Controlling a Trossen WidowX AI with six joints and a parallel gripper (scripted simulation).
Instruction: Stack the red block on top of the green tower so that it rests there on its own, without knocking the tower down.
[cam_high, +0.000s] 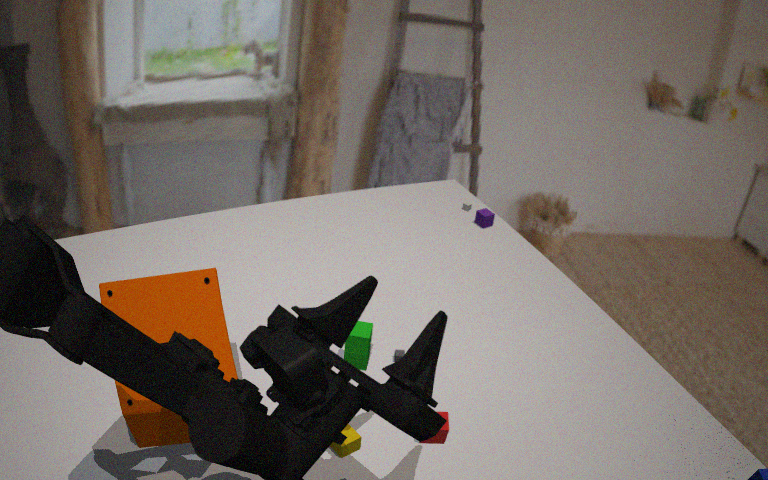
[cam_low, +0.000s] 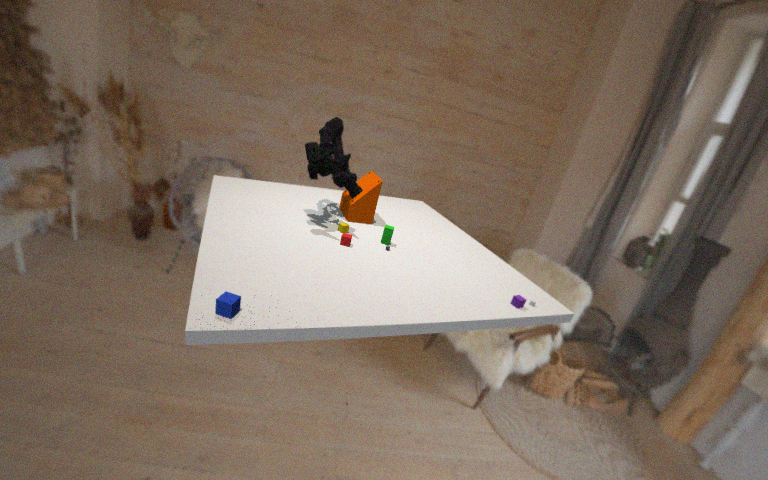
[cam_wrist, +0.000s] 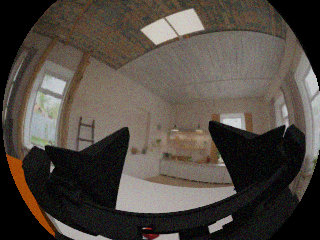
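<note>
The red block is 32 cm below my gripper tip, 11 cm ahead of it and 6 cm to the left of it. The rest, counted from my gripper tip: small grey cube: 33 cm below, 23 cm to the left, 13 cm ahead; blue block: 59 cm ahead, 34 cm to the right, 32 cm below; yellow block: 32 cm below, 7 cm to the left, 2 cm behind.
</note>
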